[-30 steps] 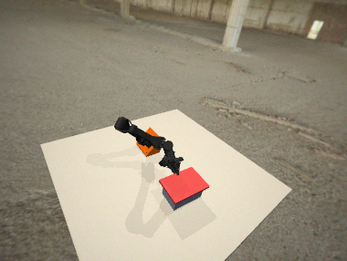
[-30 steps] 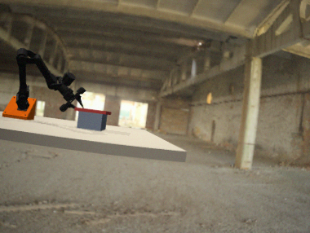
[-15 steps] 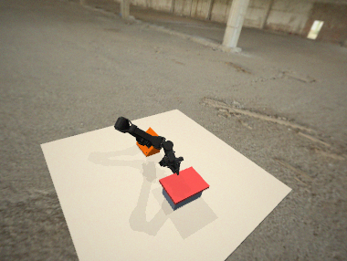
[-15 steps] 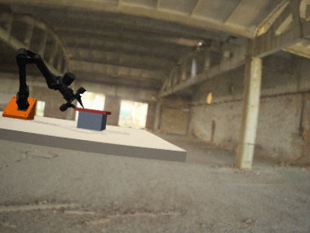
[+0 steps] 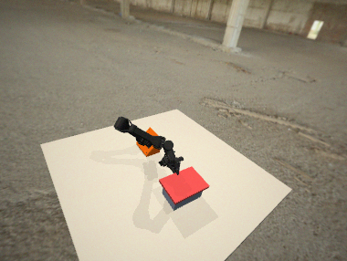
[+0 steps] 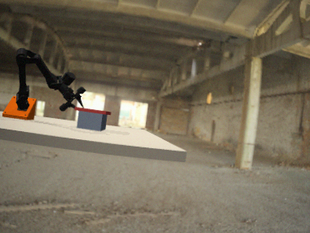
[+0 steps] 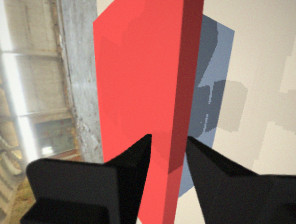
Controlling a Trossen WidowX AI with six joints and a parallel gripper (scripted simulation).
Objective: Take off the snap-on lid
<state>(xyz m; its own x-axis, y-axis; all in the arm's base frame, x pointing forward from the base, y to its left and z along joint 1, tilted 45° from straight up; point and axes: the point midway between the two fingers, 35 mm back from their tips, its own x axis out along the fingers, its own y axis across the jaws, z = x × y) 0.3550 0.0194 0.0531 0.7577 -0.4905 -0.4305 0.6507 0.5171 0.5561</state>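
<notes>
Right now the red lid is 80 mm ahead of my gripper tip. From my gripper tip the other things lie so: storage box 80 mm ahead, 50 mm below.
</notes>
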